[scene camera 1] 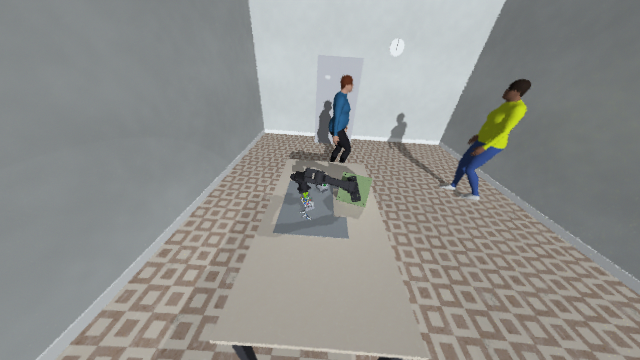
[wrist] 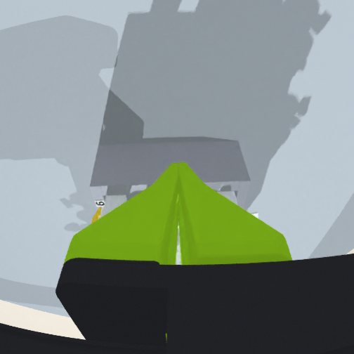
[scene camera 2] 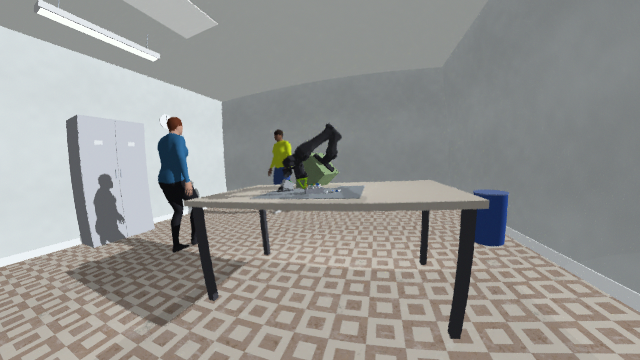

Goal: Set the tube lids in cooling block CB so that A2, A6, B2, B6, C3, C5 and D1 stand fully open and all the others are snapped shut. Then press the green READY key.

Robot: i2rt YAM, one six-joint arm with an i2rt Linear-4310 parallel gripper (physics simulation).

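Where they show: gripper, fingertip midpoint: [scene camera 1: 305,198] [scene camera 2: 304,188]; arm's base, link origin: [scene camera 1: 354,189] [scene camera 2: 323,162].
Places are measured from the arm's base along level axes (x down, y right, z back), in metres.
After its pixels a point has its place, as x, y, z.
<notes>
My gripper [scene camera 1: 305,195] {0.159, 0.034, -0.385} [scene camera 2: 302,184] {0.159, 0.034, -0.385} [wrist: 178,174] is shut, its green fingertips together with nothing between them. In the wrist view it covers most of the grey cooling block [wrist: 170,162], whose long side face shows beyond the tips. A label "6" [wrist: 100,203] and part of a yellow lid [wrist: 96,215] show at the block's left edge. A sliver of white shows at its right. The other lids are hidden behind the fingers. In scene camera 1 the block [scene camera 1: 309,204] {0.153, -0.047, -0.341} is a small multicoloured cluster by the gripper; its lid states cannot be told. The READY key cannot be made out clearly.
A small pale device [scene camera 1: 323,188] {0.145, 0.175, -0.235} [scene camera 2: 286,185] {0.146, 0.207, -0.282} with a green spot stands on the grey mat [scene camera 1: 295,229] {0.187, -0.281, -0.416} [scene camera 2: 351,193] {0.187, -0.266, -0.420}. Small white and blue pieces [scene camera 1: 305,215] {0.179, -0.147, -0.361} lie nearby. A green box [scene camera 1: 365,188] {-0.019, -0.009, 0.084} [scene camera 2: 321,173] {0.079, -0.011, -0.124} stands beside the arm. Two people are near the table [scene camera 1: 320,290].
</notes>
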